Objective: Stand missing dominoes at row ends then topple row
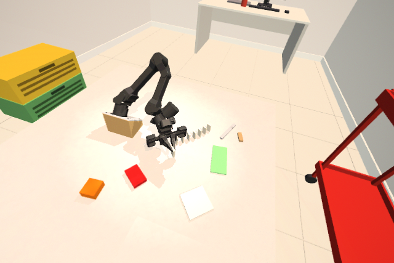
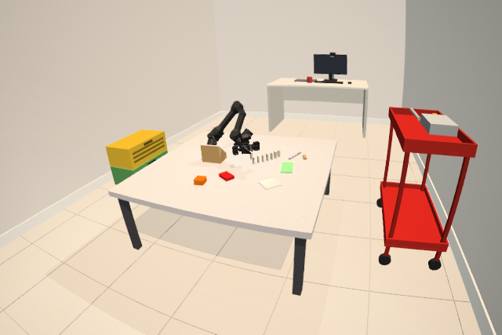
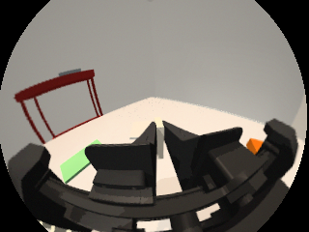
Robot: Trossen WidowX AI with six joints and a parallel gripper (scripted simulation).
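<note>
Right now my gripper tip is 14 cm short of the white card, 14 cm above it and 12 cm to the left of it. From my gripper tip the other things lie so: green card 21 cm ahead, 14 cm below, 12 cm to the left; orange block 29 cm behind, 18 cm to the right, 13 cm below; red block 15 cm behind, 13 cm below, 8 cm to the right.
</note>
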